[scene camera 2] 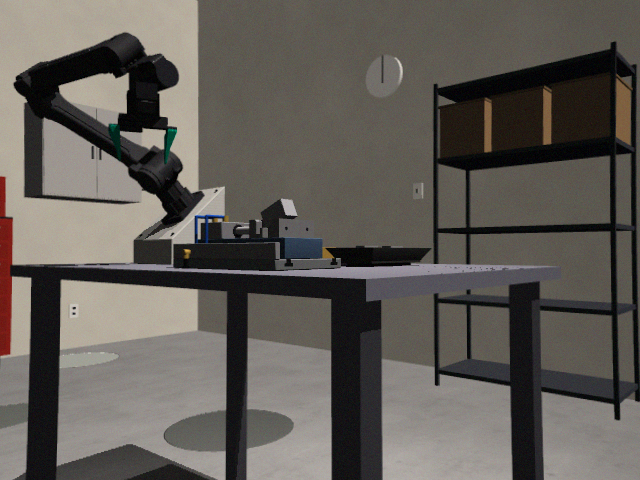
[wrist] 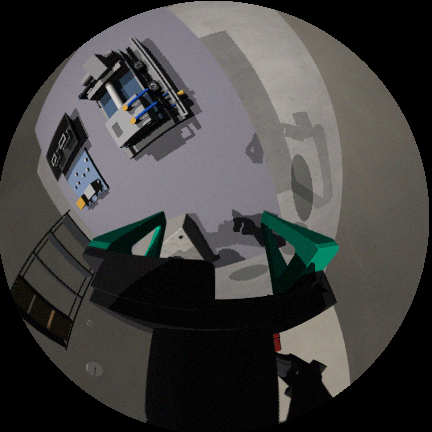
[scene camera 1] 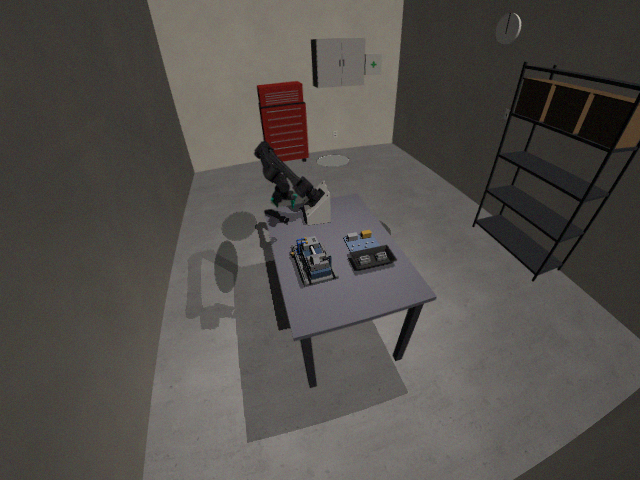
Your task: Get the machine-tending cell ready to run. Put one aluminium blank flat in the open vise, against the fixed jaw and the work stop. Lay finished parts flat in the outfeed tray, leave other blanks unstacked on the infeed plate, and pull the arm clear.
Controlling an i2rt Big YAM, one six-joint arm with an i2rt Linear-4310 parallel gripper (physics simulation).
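Frame: origin at the arm's base, x ahead, y left, z up, level; millimetres.
Seen in the pictures: gripper, fingertip midpoint: [scene camera 2: 143, 162] [wrist: 213, 216] [scene camera 1: 285, 207]; arm's base, link origin: [scene camera 2: 184, 209] [scene camera 1: 317, 197].
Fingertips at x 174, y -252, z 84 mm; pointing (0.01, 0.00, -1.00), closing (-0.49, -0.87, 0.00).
Pixels of each thing's middle, then the offset from my fingertips to it. Level surfaces: height alone.
- vise, body centre: [scene camera 2: 255, 243] [wrist: 121, 91] [scene camera 1: 313, 257] dz -185, dx +277, dy +78 mm
- grey block, body centre: [scene camera 2: 278, 214] [wrist: 98, 66] dz -128, dx +352, dy +67 mm
- grey blank, body centre: [wrist: 92, 189] [scene camera 1: 352, 236] dz -209, dx +159, dy +368 mm
- blue infeed plate, body centre: [wrist: 83, 181] [scene camera 1: 362, 243] dz -231, dx +213, dy +410 mm
- orange block, body centre: [scene camera 2: 325, 254] [wrist: 83, 200] [scene camera 1: 366, 234] dz -209, dx +166, dy +459 mm
- table, surface height: dz -236 mm
The vise [scene camera 1: 318, 261] [scene camera 2: 299, 228] [wrist: 139, 132] stands on the table. A grey block [scene camera 2: 283, 207] [wrist: 97, 65] sits tilted on top of its jaw at the far end from the arm; whether it is a blank I cannot tell. One grey blank [scene camera 1: 352, 237] [wrist: 90, 190] lies at the end of the blue infeed plate [scene camera 1: 369, 240] [wrist: 93, 175], beside an orange block [scene camera 1: 366, 234] [wrist: 81, 202]. Two finished parts [scene camera 1: 364, 259] [wrist: 62, 140] lie in the black outfeed tray [scene camera 2: 379, 254]. My gripper [scene camera 1: 284, 201] [scene camera 2: 143, 161] [wrist: 213, 216] is open and empty, high beside the arm's base, away from the vise.
The arm's pale base bracket [scene camera 1: 318, 209] stands at the far end of the table [scene camera 1: 356, 297] [scene camera 2: 465, 273] [wrist: 215, 165]. Blue hoops and a rail lie along the vise's side. A shelf rack [scene camera 2: 436, 206] and a red tool chest [scene camera 1: 284, 129] stand apart from the table.
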